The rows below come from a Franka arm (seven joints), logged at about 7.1 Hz.
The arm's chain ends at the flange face. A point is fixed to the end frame.
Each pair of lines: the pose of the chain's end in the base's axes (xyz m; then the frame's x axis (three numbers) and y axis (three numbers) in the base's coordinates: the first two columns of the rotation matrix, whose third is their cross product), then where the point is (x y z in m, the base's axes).
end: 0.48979 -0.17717 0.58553 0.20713 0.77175 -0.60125 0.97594 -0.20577 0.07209
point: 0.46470 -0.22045 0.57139
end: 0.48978 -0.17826 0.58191 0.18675 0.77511 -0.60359 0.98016 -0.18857 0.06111
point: 0.46530 -0.22198 0.56806
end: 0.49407 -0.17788 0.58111 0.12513 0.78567 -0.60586 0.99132 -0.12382 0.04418
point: 0.47228 -0.22311 0.56763
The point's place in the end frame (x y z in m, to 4 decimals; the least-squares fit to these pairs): -0.0301 -0.0166 0.0390
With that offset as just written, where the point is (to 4 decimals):
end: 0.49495 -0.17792 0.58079 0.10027 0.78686 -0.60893 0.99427 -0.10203 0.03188
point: 0.4740 -0.2236 0.5677
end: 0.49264 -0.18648 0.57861 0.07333 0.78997 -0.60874 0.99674 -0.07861 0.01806
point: 0.4726 -0.2327 0.5657
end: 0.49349 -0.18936 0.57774 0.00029 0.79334 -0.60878 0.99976 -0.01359 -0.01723
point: 0.4760 -0.2368 0.5654
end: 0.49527 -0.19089 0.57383 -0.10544 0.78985 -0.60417 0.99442 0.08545 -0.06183
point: 0.4820 -0.2398 0.5621
